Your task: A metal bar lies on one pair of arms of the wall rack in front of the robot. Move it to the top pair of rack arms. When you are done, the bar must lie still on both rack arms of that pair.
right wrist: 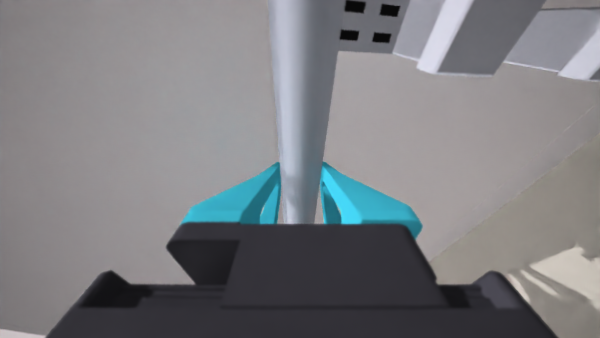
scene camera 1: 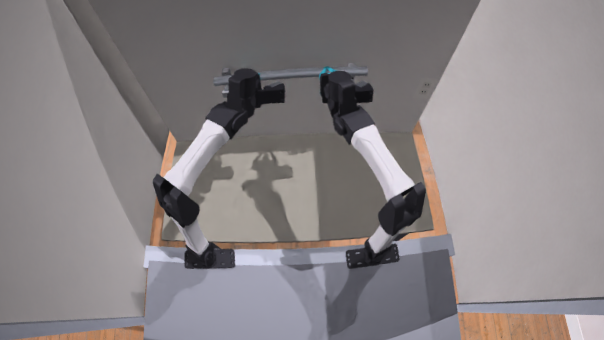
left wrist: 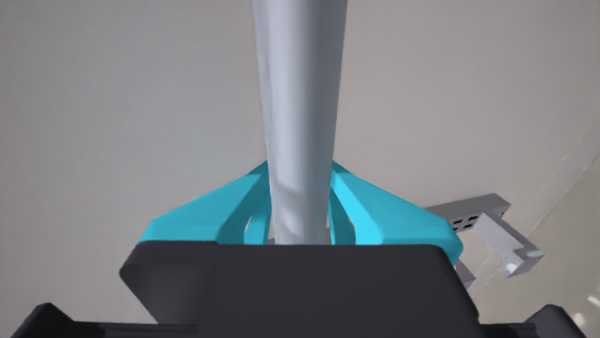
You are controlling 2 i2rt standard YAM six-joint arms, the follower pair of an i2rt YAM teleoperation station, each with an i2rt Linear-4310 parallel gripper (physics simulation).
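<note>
The grey metal bar [scene camera 1: 295, 74] [left wrist: 302, 100] [right wrist: 304, 100] runs nearly level in front of the back wall. My left gripper [left wrist: 299, 169] is shut on it toward its left part; in scene camera 1 its fingers are mostly hidden behind the wrist. My right gripper [scene camera 1: 326, 72] [right wrist: 300, 169] is shut on it right of the middle. The wall rack shows as a slotted upright with hooked arms in the left wrist view [left wrist: 470, 202] and the right wrist view [right wrist: 367, 45]. In the right wrist view the bar crosses the rack's edge near its upper end. Whether the bar touches rack arms is hidden.
A hooked rack arm [left wrist: 500, 235] sticks out at the lower right in the left wrist view, and another rack arm [right wrist: 475, 45] in the right wrist view. Large grey side panels [scene camera 1: 65, 175] [scene camera 1: 525, 165] flank the arms. A grey mat [scene camera 1: 370, 175] lies below.
</note>
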